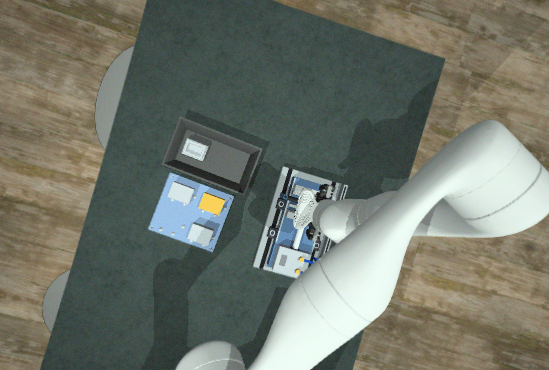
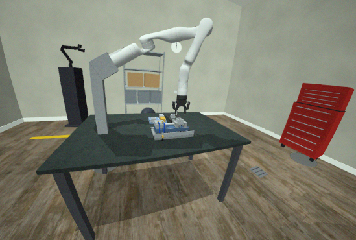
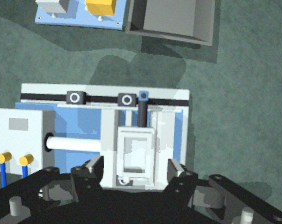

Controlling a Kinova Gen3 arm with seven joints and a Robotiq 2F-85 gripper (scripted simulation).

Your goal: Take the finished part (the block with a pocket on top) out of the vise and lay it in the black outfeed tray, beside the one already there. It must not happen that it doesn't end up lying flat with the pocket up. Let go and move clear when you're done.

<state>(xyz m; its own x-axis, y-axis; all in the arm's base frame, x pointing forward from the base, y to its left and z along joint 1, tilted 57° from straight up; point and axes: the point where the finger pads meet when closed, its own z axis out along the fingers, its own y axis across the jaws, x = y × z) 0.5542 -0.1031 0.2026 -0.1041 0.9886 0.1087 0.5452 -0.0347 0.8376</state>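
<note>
Right now my hand is 12 cm above the vise, 6 cm past it and 1 cm to the left of it. The rest, counted from my hand: light blue fixture plate 27 cm to the left, 17 cm behind, 16 cm below; then orange block 24 cm to the left, 14 cm below, 12 cm behind.
</note>
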